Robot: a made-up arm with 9 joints. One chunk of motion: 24 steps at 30 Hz.
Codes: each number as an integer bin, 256 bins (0 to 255) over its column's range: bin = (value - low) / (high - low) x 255, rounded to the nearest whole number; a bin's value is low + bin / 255 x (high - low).
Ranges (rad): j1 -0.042..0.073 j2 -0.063..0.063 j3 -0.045..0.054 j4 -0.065..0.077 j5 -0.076..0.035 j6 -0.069..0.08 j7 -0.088..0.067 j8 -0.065..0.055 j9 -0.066..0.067
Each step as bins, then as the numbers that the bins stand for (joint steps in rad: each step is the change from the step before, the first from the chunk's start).
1 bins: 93 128 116 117 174 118 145 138 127
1 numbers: -0.00006 0.00025 0.00004 0.00015 -0.00026 -0.00005 0.00014 -0.00006 0.00024
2 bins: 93 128 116 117 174 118 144 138 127
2 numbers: -0.00006 0.00025 0.00004 0.00015 -0.00026 -0.00005 -0.00047 -0.00006 0.00024
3 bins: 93 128 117 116 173 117 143 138 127
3 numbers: -0.00006 0.00025 0.00042 -0.00040 -0.00069 -0.00064 -0.00108 -0.00006 0.00024
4 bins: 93 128 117 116 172 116 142 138 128
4 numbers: -0.00006 0.00025 0.00042 -0.00040 -0.00113 -0.00122 -0.00169 -0.00006 0.00076
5 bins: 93 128 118 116 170 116 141 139 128
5 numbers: -0.00006 0.00025 0.00081 -0.00040 -0.00200 -0.00122 -0.00229 0.00041 0.00076
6 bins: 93 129 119 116 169 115 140 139 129
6 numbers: -0.00006 0.00074 0.00120 -0.00040 -0.00244 -0.00180 -0.00290 0.00041 0.00128
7 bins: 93 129 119 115 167 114 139 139 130
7 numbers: -0.00006 0.00074 0.00120 -0.00096 -0.00331 -0.00239 -0.00351 0.00041 0.00180
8 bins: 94 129 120 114 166 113 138 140 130
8 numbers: 0.00039 0.00074 0.00159 -0.00152 -0.00374 -0.00297 -0.00412 0.00088 0.00180
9 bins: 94 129 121 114 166 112 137 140 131
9 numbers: 0.00039 0.00074 0.00198 -0.00152 -0.00374 -0.00356 -0.00473 0.00088 0.00233
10 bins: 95 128 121 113 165 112 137 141 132
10 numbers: 0.00084 0.00025 0.00198 -0.00207 -0.00418 -0.00356 -0.00473 0.00135 0.00285
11 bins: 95 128 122 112 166 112 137 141 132
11 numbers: 0.00084 0.00025 0.00236 -0.00263 -0.00374 -0.00356 -0.00473 0.00135 0.00285
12 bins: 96 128 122 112 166 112 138 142 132
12 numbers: 0.00129 0.00025 0.00236 -0.00263 -0.00374 -0.00356 -0.00412 0.00182 0.00285
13 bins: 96 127 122 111 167 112 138 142 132
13 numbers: 0.00129 -0.00025 0.00236 -0.00319 -0.00331 -0.00356 -0.00412 0.00182 0.00285
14 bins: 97 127 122 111 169 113 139 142 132
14 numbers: 0.00175 -0.00025 0.00236 -0.00319 -0.00244 -0.00297 -0.00351 0.00182 0.00285
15 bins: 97 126 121 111 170 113 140 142 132
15 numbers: 0.00175 -0.00074 0.00198 -0.00319 -0.00200 -0.00297 -0.00290 0.00182 0.00285
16 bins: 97 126 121 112 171 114 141 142 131
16 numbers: 0.00175 -0.00074 0.00198 -0.00263 -0.00156 -0.00239 -0.00229 0.00182 0.00233
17 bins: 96 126 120 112 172 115 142 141 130
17 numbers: 0.00129 -0.00074 0.00159 -0.00263 -0.00113 -0.00180 -0.00169 0.00135 0.00180
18 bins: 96 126 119 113 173 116 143 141 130
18 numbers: 0.00129 -0.00074 0.00120 -0.00207 -0.00069 -0.00122 -0.00108 0.00135 0.00180
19 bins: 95 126 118 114 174 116 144 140 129
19 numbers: 0.00084 -0.00074 0.00081 -0.00152 -0.00026 -0.00122 -0.00047 0.00088 0.00128
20 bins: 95 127 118 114 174 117 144 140 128
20 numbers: 0.00084 -0.00025 0.00081 -0.00152 -0.00026 -0.00064 -0.00047 0.00088 0.00076
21 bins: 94 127 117 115 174 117 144 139 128
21 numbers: 0.00039 -0.00025 0.00042 -0.00096 -0.00026 -0.00064 -0.00047 0.00041 0.00076
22 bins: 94 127 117 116 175 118 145 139 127
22 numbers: 0.00039 -0.00025 0.00042 -0.00040 0.00018 -0.00005 0.00014 0.00041 0.00024
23 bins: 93 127 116 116 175 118 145 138 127
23 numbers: -0.00006 -0.00025 0.00004 -0.00040 0.00018 -0.00005 0.00014 -0.00006 0.00024
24 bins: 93 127 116 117 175 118 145 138 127
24 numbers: -0.00006 -0.00025 0.00004 0.00015 0.00018 -0.00005 0.00014 -0.00006 0.00024
